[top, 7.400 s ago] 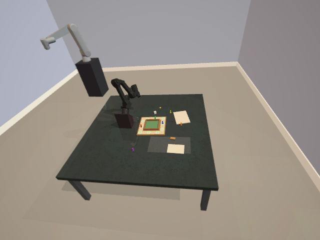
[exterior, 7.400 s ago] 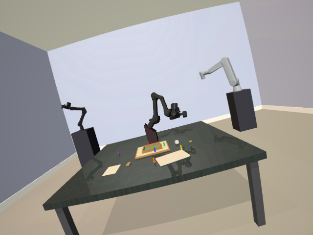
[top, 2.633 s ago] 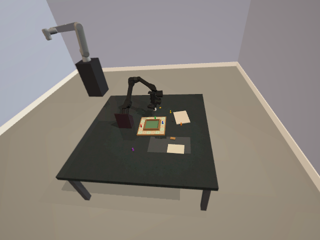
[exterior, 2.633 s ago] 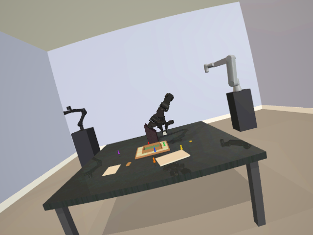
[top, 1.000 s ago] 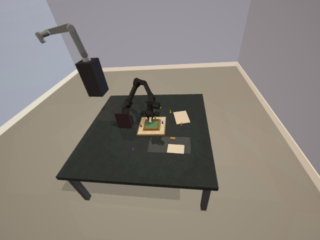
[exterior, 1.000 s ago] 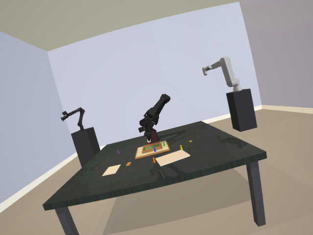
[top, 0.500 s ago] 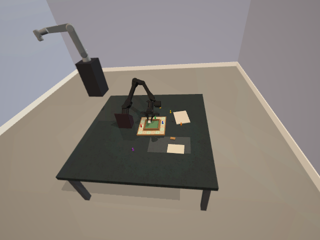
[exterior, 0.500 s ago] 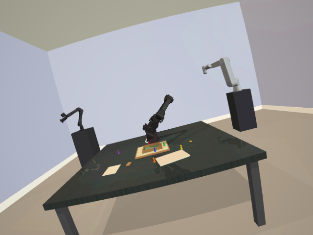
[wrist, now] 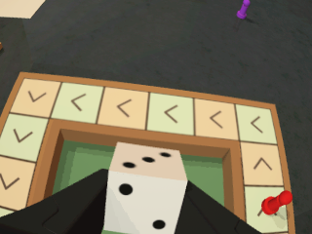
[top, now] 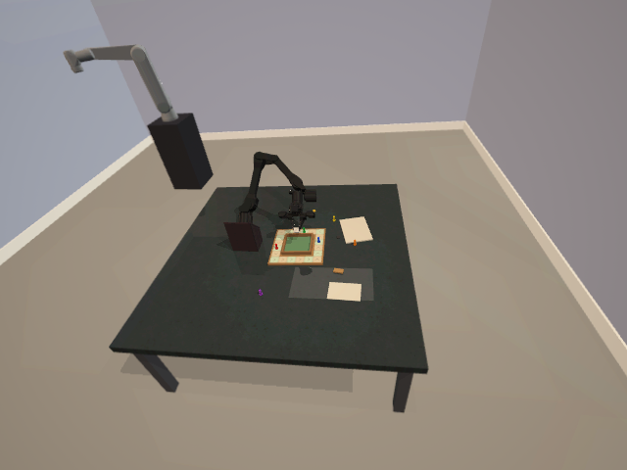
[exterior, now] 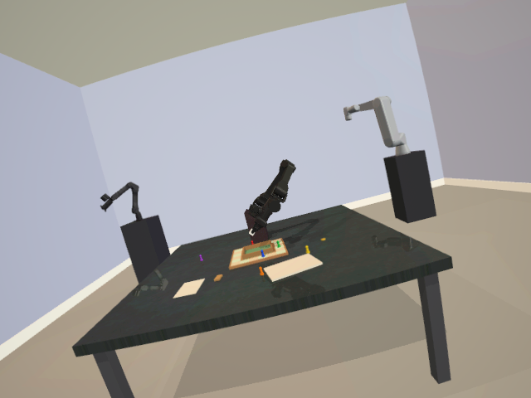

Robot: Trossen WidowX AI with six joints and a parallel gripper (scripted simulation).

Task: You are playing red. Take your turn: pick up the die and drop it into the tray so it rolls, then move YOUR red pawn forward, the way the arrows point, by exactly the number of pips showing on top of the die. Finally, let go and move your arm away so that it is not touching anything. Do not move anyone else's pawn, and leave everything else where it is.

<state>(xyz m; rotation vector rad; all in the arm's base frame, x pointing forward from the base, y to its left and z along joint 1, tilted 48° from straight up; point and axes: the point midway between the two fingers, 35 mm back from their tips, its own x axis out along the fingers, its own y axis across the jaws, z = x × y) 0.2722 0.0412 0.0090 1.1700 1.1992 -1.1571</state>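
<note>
Now: gripper tip right at the white die. Round my gripper tip: green pawn 10 mm ahead, 120 mm to the left, 90 mm below; then blue pawn 100 mm ahead, 40 mm to the left, 90 mm below; then green felt tray 110 mm below.
</note>
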